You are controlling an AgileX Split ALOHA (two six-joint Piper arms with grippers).
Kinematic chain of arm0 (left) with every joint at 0, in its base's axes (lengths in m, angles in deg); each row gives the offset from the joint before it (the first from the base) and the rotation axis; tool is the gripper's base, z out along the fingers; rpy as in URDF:
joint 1: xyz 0 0 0.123 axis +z
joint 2: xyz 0 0 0 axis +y
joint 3: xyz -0.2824 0 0.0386 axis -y
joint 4: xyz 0.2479 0 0.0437 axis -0.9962 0 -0.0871
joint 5: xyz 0 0 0 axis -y
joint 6: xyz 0.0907 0 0.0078 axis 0.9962 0 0.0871
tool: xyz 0 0 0 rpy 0 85 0
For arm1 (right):
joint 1: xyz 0 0 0.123 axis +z
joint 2: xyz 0 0 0 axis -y
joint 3: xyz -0.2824 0 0.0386 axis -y
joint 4: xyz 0.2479 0 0.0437 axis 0.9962 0 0.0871
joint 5: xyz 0 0 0 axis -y
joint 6: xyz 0.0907 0 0.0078 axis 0.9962 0 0.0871
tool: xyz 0 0 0 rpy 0 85 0
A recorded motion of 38 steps. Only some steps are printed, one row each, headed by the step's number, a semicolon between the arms.
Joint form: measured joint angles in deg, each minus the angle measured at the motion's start. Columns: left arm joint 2, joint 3, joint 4, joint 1, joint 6, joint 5; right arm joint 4, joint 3, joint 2, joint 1, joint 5, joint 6.
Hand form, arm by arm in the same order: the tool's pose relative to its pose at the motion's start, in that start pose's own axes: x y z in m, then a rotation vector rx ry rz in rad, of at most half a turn. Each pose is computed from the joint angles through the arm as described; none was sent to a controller.
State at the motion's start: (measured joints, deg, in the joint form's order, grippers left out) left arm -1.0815 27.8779 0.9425 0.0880 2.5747 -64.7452; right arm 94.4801 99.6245 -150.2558 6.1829 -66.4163 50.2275
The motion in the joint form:
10: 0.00 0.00 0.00 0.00 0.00 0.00; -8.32 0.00 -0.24 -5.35 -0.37 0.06
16: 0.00 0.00 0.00 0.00 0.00 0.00; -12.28 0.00 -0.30 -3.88 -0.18 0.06
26: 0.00 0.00 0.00 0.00 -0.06 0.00; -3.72 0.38 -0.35 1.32 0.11 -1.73
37: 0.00 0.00 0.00 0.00 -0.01 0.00; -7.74 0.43 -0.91 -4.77 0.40 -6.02
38: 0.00 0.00 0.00 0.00 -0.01 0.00; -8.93 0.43 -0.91 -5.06 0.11 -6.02
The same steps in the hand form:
10: 0.0000 0.0000 0.0000 0.0000 0.0000 0.0000; -0.0190 0.0132 -0.0395 0.0017 -0.0939 -0.0265
16: 0.0000 0.0000 0.0000 0.0000 0.0000 0.0000; -0.0220 0.0044 -0.0292 0.0651 -0.1470 -0.0590
26: 0.0000 0.0000 0.0000 0.0000 0.0000 -0.0010; -0.0038 -0.0083 0.0099 0.0594 -0.0474 -0.0626
37: 0.0000 0.0000 0.0000 0.0000 0.0000 -0.0002; -0.0220 0.0132 -0.0341 0.0012 -0.0971 -0.1283
38: 0.0000 0.0000 0.0000 0.0000 0.0000 -0.0002; -0.0235 0.0128 -0.0364 0.0132 -0.1077 -0.1344

